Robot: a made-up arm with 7 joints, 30 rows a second.
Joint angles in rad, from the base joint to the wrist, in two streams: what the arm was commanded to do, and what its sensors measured. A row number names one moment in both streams.
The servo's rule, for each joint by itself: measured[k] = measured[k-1] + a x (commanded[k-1-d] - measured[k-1]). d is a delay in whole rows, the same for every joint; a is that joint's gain. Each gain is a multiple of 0.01, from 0.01 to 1. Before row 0 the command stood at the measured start. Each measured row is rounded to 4 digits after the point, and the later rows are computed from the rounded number. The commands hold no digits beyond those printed.
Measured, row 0:
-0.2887, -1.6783, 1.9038, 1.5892, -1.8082, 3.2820, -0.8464
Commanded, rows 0 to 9:
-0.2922, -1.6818, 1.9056, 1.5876, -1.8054, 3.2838, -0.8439
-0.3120, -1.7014, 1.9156, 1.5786, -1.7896, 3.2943, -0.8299
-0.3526, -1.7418, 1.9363, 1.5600, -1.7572, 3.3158, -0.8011
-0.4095, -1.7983, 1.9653, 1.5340, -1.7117, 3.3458, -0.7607
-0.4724, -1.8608, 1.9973, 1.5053, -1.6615, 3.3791, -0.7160
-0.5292, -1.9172, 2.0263, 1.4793, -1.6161, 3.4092, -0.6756
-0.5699, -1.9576, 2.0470, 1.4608, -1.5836, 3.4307, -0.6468
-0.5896, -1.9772, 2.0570, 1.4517, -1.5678, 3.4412, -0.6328
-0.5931, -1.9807, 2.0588, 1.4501, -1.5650, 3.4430, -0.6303
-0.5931, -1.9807, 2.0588, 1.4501, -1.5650, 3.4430, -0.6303
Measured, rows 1 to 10:
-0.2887, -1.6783, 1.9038, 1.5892, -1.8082, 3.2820, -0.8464
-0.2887, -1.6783, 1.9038, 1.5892, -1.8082, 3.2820, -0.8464
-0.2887, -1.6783, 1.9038, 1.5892, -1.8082, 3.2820, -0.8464
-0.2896, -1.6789, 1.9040, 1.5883, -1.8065, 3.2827, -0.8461
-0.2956, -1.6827, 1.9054, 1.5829, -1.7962, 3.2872, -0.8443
-0.3110, -1.6927, 1.9091, 1.5701, -1.7724, 3.2984, -0.8395
-0.3376, -1.7107, 1.9158, 1.5499, -1.7354, 3.3169, -0.8308
-0.3740, -1.7362, 1.9256, 1.5249, -1.6903, 3.3412, -0.8182
-0.4159, -1.7670, 1.9377, 1.4994, -1.6450, 3.3677, -0.8025
-0.4575, -1.7994, 1.9508, 1.4778, -1.6075, 3.3923, -0.7854
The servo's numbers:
d 3
a 0.27 0.17 0.12 0.56 0.61 0.39 0.11

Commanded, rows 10 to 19:
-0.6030, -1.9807, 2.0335, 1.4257, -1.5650, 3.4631, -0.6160
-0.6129, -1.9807, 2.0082, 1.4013, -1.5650, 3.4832, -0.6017
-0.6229, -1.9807, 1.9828, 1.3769, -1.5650, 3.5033, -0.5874
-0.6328, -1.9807, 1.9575, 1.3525, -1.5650, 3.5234, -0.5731
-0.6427, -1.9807, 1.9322, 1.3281, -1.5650, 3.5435, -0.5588
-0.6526, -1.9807, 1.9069, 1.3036, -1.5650, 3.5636, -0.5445
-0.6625, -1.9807, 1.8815, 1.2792, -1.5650, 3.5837, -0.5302
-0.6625, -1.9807, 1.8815, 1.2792, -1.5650, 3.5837, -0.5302
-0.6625, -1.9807, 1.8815, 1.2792, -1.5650, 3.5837, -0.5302
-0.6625, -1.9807, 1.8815, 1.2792, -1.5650, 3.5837, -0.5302
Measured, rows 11 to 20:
-0.4932, -1.8296, 1.9635, 1.4632, -1.5833, 3.4114, -0.7686
-0.5202, -1.8553, 1.9749, 1.4559, -1.5721, 3.4237, -0.7534
-0.5399, -1.8766, 1.9850, 1.4527, -1.5678, 3.4312, -0.7399
-0.5569, -1.8943, 1.9908, 1.4376, -1.5661, 3.4436, -0.7263
-0.5720, -1.9090, 1.9929, 1.4173, -1.5654, 3.4590, -0.7126
-0.5857, -1.9212, 1.9917, 1.3947, -1.5652, 3.4763, -0.6988
-0.5984, -1.9313, 1.9876, 1.3711, -1.5651, 3.4947, -0.6850
-0.6104, -1.9397, 1.9810, 1.3470, -1.5650, 3.5137, -0.6711
-0.6218, -1.9467, 1.9721, 1.3227, -1.5650, 3.5332, -0.6572
-0.6328, -1.9525, 1.9612, 1.2983, -1.5650, 3.5529, -0.6432

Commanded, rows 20 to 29:
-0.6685, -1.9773, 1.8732, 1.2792, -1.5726, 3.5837, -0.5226
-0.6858, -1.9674, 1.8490, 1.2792, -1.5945, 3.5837, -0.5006
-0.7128, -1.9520, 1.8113, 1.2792, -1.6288, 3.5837, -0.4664
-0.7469, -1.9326, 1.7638, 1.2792, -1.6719, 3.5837, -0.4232
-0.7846, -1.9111, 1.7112, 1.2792, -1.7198, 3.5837, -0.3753
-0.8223, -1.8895, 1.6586, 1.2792, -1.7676, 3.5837, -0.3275
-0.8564, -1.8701, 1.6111, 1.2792, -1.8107, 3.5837, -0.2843
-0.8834, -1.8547, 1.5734, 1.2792, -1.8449, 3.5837, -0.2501
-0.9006, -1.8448, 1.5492, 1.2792, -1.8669, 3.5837, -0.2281
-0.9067, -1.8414, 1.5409, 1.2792, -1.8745, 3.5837, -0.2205
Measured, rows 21 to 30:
-0.6408, -1.9573, 1.9516, 1.2876, -1.5650, 3.5649, -0.6308
-0.6467, -1.9613, 1.9432, 1.2829, -1.5650, 3.5722, -0.6197
-0.6510, -1.9646, 1.9358, 1.2808, -1.5650, 3.5767, -0.6099
-0.6557, -1.9668, 1.9283, 1.2799, -1.5696, 3.5794, -0.6003
-0.6638, -1.9669, 1.9188, 1.2795, -1.5848, 3.5811, -0.5893
-0.6770, -1.9644, 1.9059, 1.2793, -1.6116, 3.5821, -0.5758
-0.6959, -1.9590, 1.8888, 1.2792, -1.6484, 3.5827, -0.5590
-0.7198, -1.9509, 1.8675, 1.2792, -1.6920, 3.5831, -0.5388
-0.7475, -1.9405, 1.8424, 1.2792, -1.7381, 3.5833, -0.5156
-0.7769, -1.9285, 1.8146, 1.2792, -1.7824, 3.5835, -0.4902

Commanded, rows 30 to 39:
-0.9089, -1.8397, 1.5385, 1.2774, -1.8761, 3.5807, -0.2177
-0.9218, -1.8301, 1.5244, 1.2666, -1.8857, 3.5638, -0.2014
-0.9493, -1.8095, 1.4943, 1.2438, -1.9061, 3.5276, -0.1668
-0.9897, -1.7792, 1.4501, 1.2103, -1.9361, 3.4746, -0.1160
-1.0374, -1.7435, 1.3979, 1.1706, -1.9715, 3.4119, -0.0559
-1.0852, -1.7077, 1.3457, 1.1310, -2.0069, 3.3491, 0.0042
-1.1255, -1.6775, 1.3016, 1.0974, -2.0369, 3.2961, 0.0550
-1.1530, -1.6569, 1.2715, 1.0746, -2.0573, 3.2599, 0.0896
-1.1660, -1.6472, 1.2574, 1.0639, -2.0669, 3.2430, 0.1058
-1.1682, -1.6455, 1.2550, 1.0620, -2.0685, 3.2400, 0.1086
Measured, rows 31 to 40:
-0.8057, -1.9160, 1.7857, 1.2792, -1.8205, 3.5836, -0.4638
-0.8313, -1.9039, 1.7573, 1.2792, -1.8488, 3.5836, -0.4379
-0.8517, -1.8933, 1.7313, 1.2792, -1.8645, 3.5836, -0.4140
-0.8671, -1.8842, 1.7082, 1.2782, -1.8716, 3.5825, -0.3924
-0.8819, -1.8750, 1.6861, 1.2717, -1.8802, 3.5752, -0.3714
-0.9001, -1.8639, 1.6631, 1.2561, -1.8960, 3.5566, -0.3489
-0.9243, -1.8495, 1.6375, 1.2305, -1.9205, 3.5246, -0.3233
-0.9548, -1.8315, 1.6087, 1.1970, -1.9516, 3.4806, -0.2939
-0.9900, -1.8105, 1.5771, 1.1600, -1.9853, 3.4293, -0.2611
-1.0266, -1.7879, 1.5440, 1.1249, -2.0168, 3.3774, -0.2263

